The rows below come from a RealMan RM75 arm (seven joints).
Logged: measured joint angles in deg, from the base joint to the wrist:
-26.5 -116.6 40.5 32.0 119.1 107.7 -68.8
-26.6 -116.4 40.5 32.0 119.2 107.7 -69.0
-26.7 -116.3 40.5 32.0 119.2 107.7 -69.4
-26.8 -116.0 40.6 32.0 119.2 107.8 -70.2
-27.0 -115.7 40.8 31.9 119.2 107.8 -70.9
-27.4 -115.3 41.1 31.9 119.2 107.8 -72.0
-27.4 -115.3 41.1 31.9 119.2 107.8 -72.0
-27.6 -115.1 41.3 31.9 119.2 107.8 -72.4
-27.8 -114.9 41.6 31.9 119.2 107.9 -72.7
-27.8 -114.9 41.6 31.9 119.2 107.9 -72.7
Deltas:
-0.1 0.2 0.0 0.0 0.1 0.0 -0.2
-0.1 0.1 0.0 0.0 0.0 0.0 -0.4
-0.1 0.3 0.1 0.0 0.0 0.1 -0.8
-0.2 0.3 0.2 -0.1 0.0 0.0 -0.7
-0.4 0.4 0.3 0.0 0.0 0.0 -1.1
0.0 0.0 0.0 0.0 0.0 0.0 0.0
-0.2 0.2 0.2 0.0 0.0 0.0 -0.4
-0.2 0.2 0.3 0.0 0.0 0.1 -0.3
0.0 0.0 0.0 0.0 0.0 0.0 0.0

